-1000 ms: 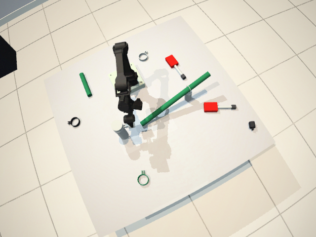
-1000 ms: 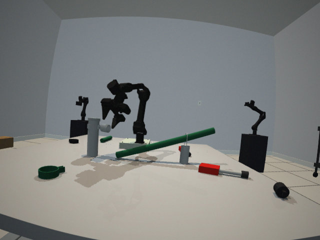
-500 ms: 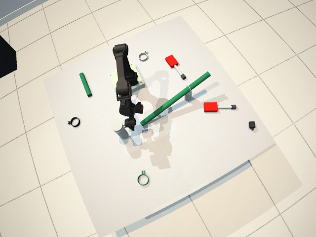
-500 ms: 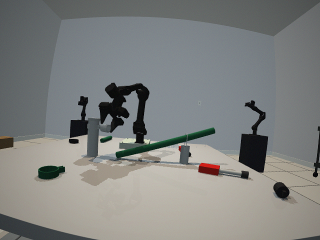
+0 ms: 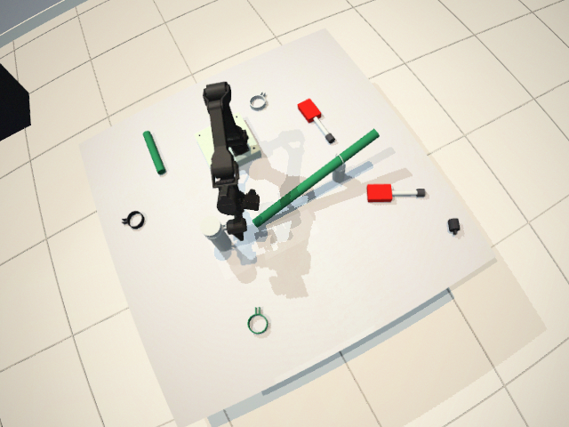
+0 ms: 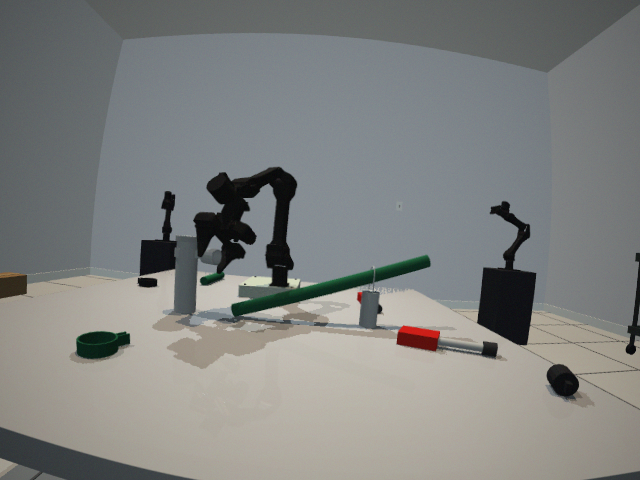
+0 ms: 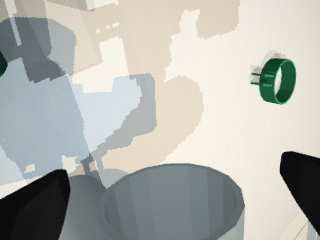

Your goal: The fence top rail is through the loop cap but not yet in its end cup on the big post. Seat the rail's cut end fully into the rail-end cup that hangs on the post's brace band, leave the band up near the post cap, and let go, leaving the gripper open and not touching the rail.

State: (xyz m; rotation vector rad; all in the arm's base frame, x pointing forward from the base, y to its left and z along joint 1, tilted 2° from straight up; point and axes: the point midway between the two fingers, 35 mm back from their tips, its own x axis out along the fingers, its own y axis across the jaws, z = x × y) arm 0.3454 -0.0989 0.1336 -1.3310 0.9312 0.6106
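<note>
Now: the grey rail-end cup 20 mm behind my gripper tip, 20 mm to the right of it and 20 mm above it. From my gripper tip the other things lie so: short green pipe 530 mm behind, 230 mm to the right, 120 mm below; then black cap 270 mm ahead, 720 mm to the left, 120 mm below; then short grey post 110 mm behind, 410 mm to the left, 30 mm below.
</note>
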